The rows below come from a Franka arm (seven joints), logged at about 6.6 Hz.
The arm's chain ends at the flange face. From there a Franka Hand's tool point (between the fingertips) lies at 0.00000 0.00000 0.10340 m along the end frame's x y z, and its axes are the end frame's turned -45 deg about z.
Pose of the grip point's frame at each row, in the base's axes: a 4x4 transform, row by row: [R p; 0 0 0 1], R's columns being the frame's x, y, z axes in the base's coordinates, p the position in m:
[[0.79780, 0.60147, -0.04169, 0.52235], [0.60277, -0.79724, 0.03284, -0.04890], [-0.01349, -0.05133, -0.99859, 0.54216], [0, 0, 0, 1]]
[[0.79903, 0.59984, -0.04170, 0.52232], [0.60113, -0.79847, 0.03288, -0.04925], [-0.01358, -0.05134, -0.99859, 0.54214], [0, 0, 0, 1]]
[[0.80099, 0.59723, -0.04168, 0.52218], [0.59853, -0.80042, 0.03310, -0.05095], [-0.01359, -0.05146, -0.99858, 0.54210], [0, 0, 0, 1]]
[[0.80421, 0.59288, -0.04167, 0.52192], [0.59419, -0.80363, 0.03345, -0.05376], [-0.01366, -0.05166, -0.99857, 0.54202], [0, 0, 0, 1]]
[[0.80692, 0.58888, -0.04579, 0.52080], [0.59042, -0.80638, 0.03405, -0.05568], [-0.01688, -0.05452, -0.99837, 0.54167], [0, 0, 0, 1]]
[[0.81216, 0.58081, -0.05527, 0.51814], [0.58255, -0.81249, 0.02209, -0.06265], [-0.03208, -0.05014, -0.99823, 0.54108], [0, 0, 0, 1]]
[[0.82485, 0.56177, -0.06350, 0.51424], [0.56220, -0.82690, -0.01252, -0.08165], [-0.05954, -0.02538, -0.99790, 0.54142], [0, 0, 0, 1]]
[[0.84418, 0.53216, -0.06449, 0.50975], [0.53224, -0.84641, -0.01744, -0.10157], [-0.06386, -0.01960, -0.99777, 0.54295], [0, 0, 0, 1]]
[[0.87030, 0.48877, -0.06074, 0.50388], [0.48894, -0.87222, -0.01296, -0.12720], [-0.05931, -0.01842, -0.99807, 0.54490], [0, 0, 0, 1]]
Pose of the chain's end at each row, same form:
[[0.98943, -0.13883, -0.04169, 0.52666], [-0.13751, -0.98996, 0.03284, -0.05230], [-0.04583, -0.02676, -0.99859, 0.64541], [0, 0, 0, 1]]
[[0.98915, -0.14085, -0.04170, 0.52663], [-0.13954, -0.98967, 0.03288, -0.05265], [-0.04591, -0.02670, -0.99859, 0.64539], [0, 0, 0, 1]]
[[0.98869, -0.14408, -0.04168, 0.52649], [-0.14276, -0.98921, 0.03310, -0.05437], [-0.04600, -0.02678, -0.99858, 0.64535], [0, 0, 0, 1]]
[[0.98789, -0.14943, -0.04167, 0.52623], [-0.14810, -0.98841, 0.03345, -0.05722], [-0.04619, -0.02687, -0.99857, 0.64527], [0, 0, 0, 1]]
[[0.98698, -0.15418, -0.04579, 0.52553], [-0.15271, -0.98769, 0.03405, -0.05920], [-0.05049, -0.02662, -0.99837, 0.64490], [0, 0, 0, 1]]
[[0.98498, -0.16359, -0.05527, 0.52385], [-0.16259, -0.98644, 0.02209, -0.06493], [-0.05814, -0.01277, -0.99823, 0.64430], [0, 0, 0, 1]]
[[0.98049, -0.18603, -0.06350, 0.52081], [-0.18717, -0.98224, -0.01252, -0.08036], [-0.06005, 0.02415, -0.99790, 0.64460], [0, 0, 0, 1]]
[[0.97322, -0.22063, -0.06449, 0.51642], [-0.22215, -0.97485, -0.01744, -0.09977], [-0.05902, 0.03130, -0.99777, 0.64612], [0, 0, 0, 1]]
[[0.96101, -0.26978, -0.06074, 0.51016], [-0.27102, -0.96249, -0.01296, -0.12586], [-0.05496, 0.02891, -0.99807, 0.64810], [0, 0, 0, 1]]

